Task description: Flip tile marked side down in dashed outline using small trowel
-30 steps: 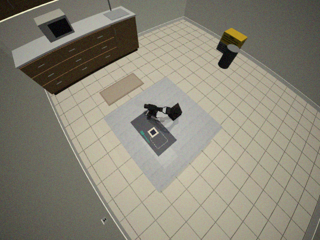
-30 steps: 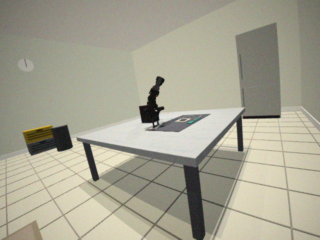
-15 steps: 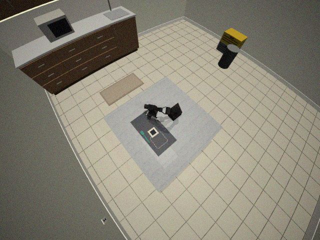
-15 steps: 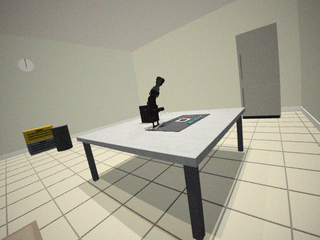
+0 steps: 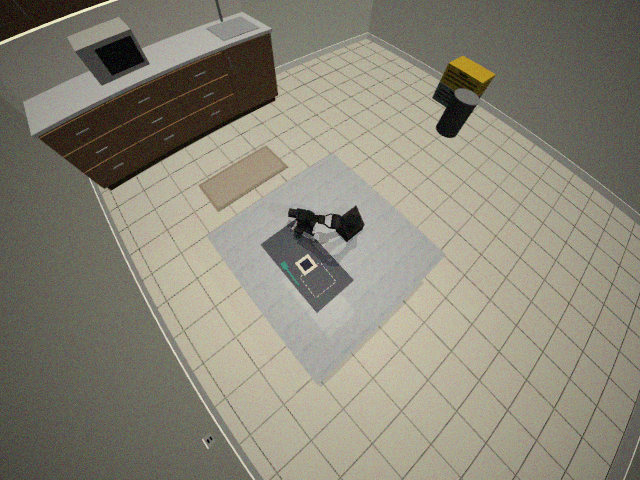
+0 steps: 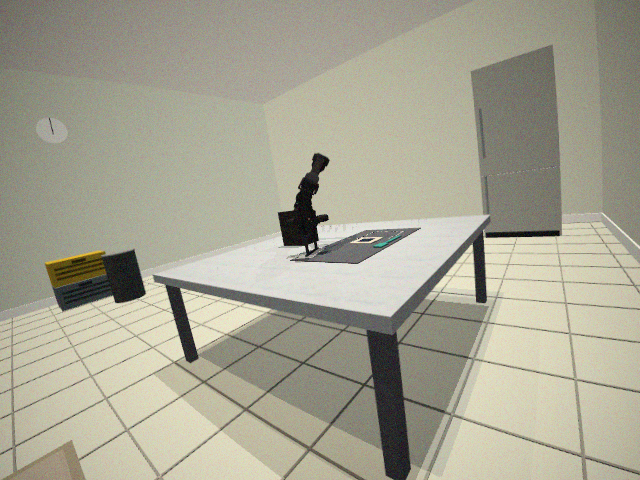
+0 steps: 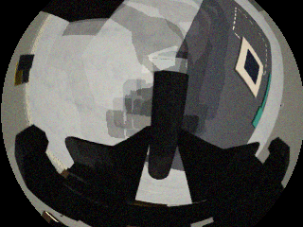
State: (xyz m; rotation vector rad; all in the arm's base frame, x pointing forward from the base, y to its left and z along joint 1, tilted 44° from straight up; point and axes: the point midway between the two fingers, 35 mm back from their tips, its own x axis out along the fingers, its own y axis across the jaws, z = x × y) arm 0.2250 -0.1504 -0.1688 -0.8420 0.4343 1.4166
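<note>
Now: the trowel 30 mm below my gripper tip and 20 mm to the left of it. From my gripper tip the other things lie so: teal strip: 310 mm ahead, 130 mm to the left, 60 mm below; then tile: 190 mm to the left, 190 mm ahead, 60 mm below.
</note>
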